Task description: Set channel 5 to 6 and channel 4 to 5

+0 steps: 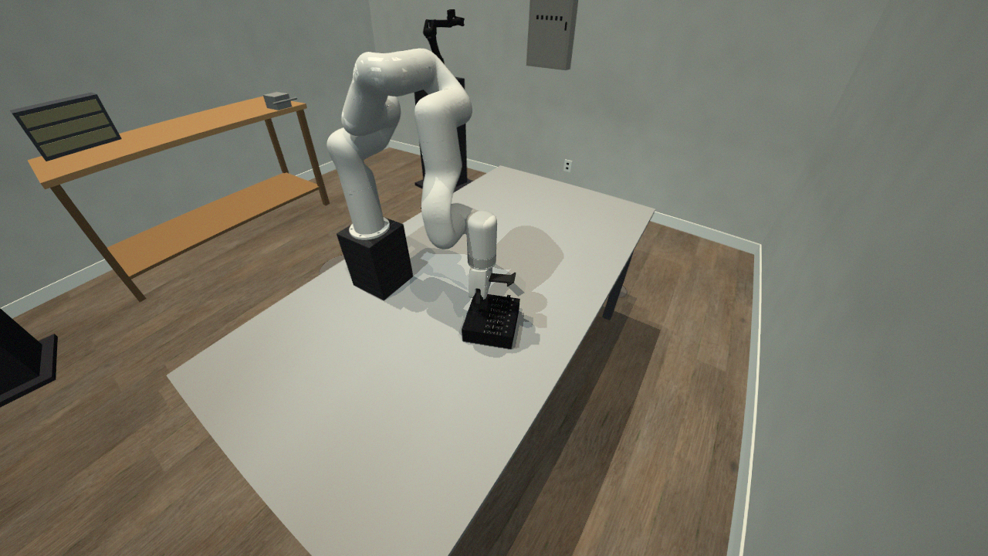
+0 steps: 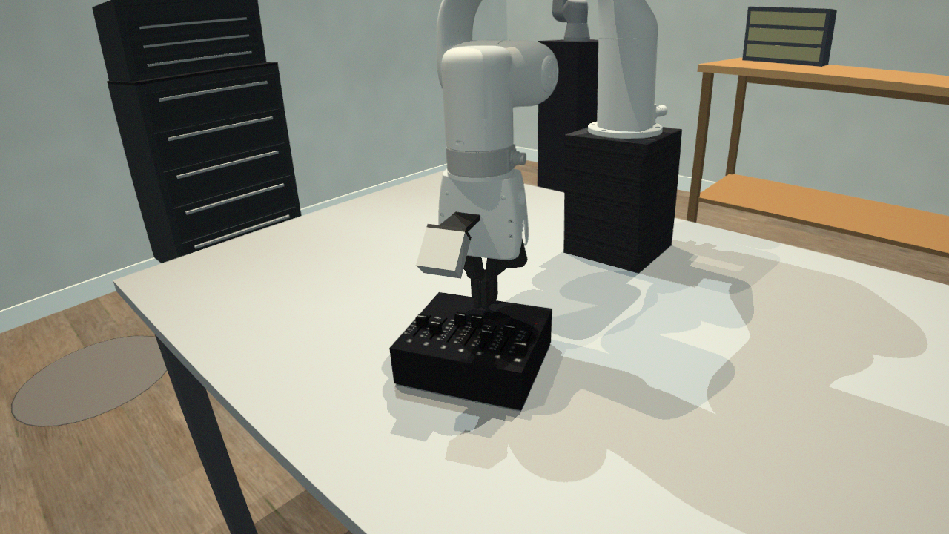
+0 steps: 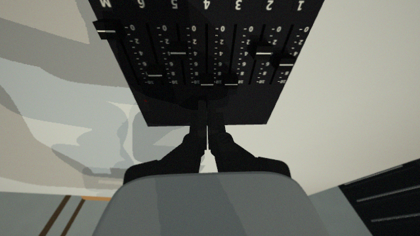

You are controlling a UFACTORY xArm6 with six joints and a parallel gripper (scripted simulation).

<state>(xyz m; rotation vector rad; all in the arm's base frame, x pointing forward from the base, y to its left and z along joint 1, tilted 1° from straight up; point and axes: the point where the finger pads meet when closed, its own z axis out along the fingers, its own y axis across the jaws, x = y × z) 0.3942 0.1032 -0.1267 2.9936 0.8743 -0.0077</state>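
Now: hand 2 cm short of the channel 4 cap, 1 cm to the right of it and 3 cm above it. Also, from my hand: channel 5 fader cap 4 cm ahead, 5 cm to the left, 3 cm below; then channel 3 fader cap 4 cm ahead, 3 cm below; then channel 6 fader cap 1 cm ahead, 6 cm to the left, 3 cm below.
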